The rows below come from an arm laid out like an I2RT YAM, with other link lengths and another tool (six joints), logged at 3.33 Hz.
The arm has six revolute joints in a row. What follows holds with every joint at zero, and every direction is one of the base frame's.
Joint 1 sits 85 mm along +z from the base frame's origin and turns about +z.
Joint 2 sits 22.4 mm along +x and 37.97 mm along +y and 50.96 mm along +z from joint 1 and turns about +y.
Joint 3 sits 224.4 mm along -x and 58.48 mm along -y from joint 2 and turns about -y.
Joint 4 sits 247.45 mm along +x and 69.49 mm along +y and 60.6 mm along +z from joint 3 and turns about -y.
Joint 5 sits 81.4 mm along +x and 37.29 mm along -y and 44.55 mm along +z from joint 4 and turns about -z.
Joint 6 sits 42.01 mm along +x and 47.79 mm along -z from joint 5 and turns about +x.
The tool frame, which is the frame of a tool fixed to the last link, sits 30 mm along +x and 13 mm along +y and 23 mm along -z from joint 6; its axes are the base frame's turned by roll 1.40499, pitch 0.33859 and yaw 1.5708 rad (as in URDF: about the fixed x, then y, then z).
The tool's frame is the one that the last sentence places.
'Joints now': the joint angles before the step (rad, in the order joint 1, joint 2, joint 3, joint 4, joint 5, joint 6). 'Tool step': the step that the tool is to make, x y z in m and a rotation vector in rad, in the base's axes. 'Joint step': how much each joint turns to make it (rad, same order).
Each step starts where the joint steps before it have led.
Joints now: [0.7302, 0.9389, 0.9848, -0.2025, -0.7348, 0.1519]
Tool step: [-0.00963, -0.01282, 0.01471, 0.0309, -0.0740, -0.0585]
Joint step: [0.0000, -0.0859, -0.0015, -0.0246, 0.0613, -0.0246]
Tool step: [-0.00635, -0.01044, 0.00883, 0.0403, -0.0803, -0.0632]
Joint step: [0.0000, -0.0782, -0.0260, 0.0198, 0.0645, -0.0245]
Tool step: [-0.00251, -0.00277, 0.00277, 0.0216, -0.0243, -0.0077]
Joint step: [0.0000, -0.0247, -0.0139, 0.0217, 0.0077, -0.0001]
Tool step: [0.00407, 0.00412, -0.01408, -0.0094, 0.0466, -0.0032]
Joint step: [0.0000, 0.0076, -0.0460, 0.0291, 0.0031, 0.0292]
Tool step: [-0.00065, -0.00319, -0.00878, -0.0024, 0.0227, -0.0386]
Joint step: [-0.0016, -0.0336, -0.0430, 0.0001, 0.0368, 0.0169]
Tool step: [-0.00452, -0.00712, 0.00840, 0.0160, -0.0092, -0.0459]
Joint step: [0.0001, -0.0399, 0.0123, -0.0307, 0.0459, 0.0076]
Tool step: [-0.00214, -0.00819, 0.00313, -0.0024, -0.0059, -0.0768]
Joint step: [-0.0016, -0.0415, 0.0045, -0.0460, 0.0753, -0.0060]
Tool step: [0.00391, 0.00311, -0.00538, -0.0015, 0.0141, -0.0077]
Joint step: [0.0000, 0.0123, -0.0168, 0.0214, 0.0076, 0.0092]
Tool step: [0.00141, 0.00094, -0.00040, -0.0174, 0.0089, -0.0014]
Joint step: [0.0000, 0.0154, 0.0154, -0.0215, 0.0016, -0.0078]
